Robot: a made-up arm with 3 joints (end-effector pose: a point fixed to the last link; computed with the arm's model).
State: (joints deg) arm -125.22 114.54 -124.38
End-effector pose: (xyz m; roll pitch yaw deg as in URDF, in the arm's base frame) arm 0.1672 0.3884 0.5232 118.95 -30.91 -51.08
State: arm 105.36 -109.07 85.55
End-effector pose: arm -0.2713 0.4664 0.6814 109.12 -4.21 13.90
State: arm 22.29 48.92 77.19
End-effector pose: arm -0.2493 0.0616 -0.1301 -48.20 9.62 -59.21
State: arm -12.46 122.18 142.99
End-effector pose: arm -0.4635 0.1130 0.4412 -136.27 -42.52 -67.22
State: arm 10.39 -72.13 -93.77
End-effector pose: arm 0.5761 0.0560 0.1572 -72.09 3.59 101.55
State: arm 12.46 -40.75 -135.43
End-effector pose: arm 0.4842 0.0122 -0.0167 -31.16 27.71 140.02
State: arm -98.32 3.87 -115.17
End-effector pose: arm -0.0879 -0.0530 -0.1871 3.50 -1.64 16.80
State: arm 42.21 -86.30 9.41
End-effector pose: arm 0.3409 0.5301 0.3176 68.42 -79.89 -26.51
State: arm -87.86 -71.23 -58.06
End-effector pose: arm 0.0486 -0.5611 0.1162 -68.18 -30.06 -9.20
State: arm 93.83 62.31 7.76
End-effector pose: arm -0.1358 -0.3908 0.0878 -14.43 61.33 77.49
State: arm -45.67 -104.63 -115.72
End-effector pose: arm 0.3529 -0.4757 0.4924 -106.16 24.83 37.39
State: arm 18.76 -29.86 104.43
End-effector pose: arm 0.4613 0.2629 -0.0154 29.07 7.13 -83.82
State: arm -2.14 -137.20 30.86
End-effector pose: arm 0.4024 0.1651 0.7675 154.59 -35.68 -142.98
